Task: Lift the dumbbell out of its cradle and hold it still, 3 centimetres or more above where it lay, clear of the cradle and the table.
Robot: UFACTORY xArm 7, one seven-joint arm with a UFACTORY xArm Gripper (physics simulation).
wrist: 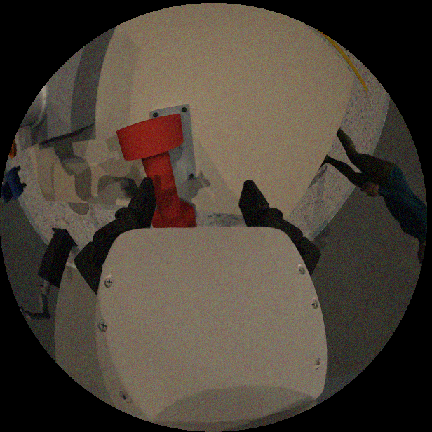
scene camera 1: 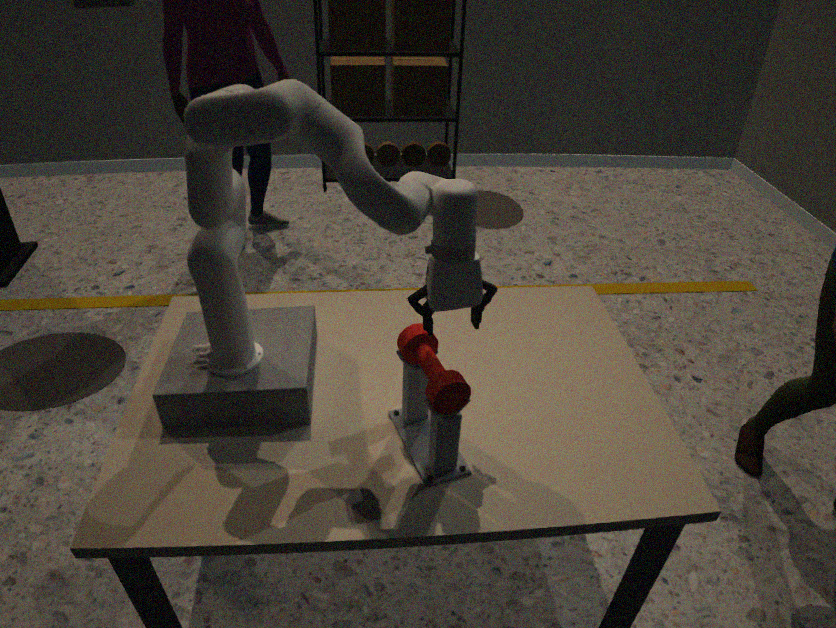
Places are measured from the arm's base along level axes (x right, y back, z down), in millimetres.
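Where they show: gripper, between the fingertips: (scene camera 1: 452,328); arm's base, origin of its link: (scene camera 1: 235,359).
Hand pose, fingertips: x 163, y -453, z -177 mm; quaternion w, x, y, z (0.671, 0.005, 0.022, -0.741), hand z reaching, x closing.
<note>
Things, the pixels of their top centre, and the offset from my fingertips. Level surfaces: height alone.
- red dumbbell, centre of its top: (scene camera 1: 433,351) dx +36, dy +41, dz +24 mm
- grey cradle, centre of its top: (scene camera 1: 431,373) dx +36, dy +41, dz +79 mm
- table, height of its surface: dz +276 mm
A red dumbbell (scene camera 1: 432,366) (wrist: 164,175) lies level across the two posts of a grey cradle (scene camera 1: 444,442) (wrist: 185,157), which stands on the table (scene camera 1: 554,432) (wrist: 240,90). My gripper (scene camera 1: 454,325) (wrist: 198,190) is open, with nothing between its fingers. It hangs above and to the right of the dumbbell's far end in the scene view. In the wrist view the left fingertip overlaps the dumbbell's bar near one end, and the right fingertip is well off to the right of it. How much height lies between the fingertips and the dumbbell is hard to tell.
The arm's grey base block (scene camera 1: 233,405) stands on the left of the table. A person (scene camera 1: 219,47) and a shelf rack (scene camera 1: 388,52) are behind the table. Part of another person (scene camera 1: 783,405) shows at the right edge. A yellow line (scene camera 1: 675,287) runs along the floor.
</note>
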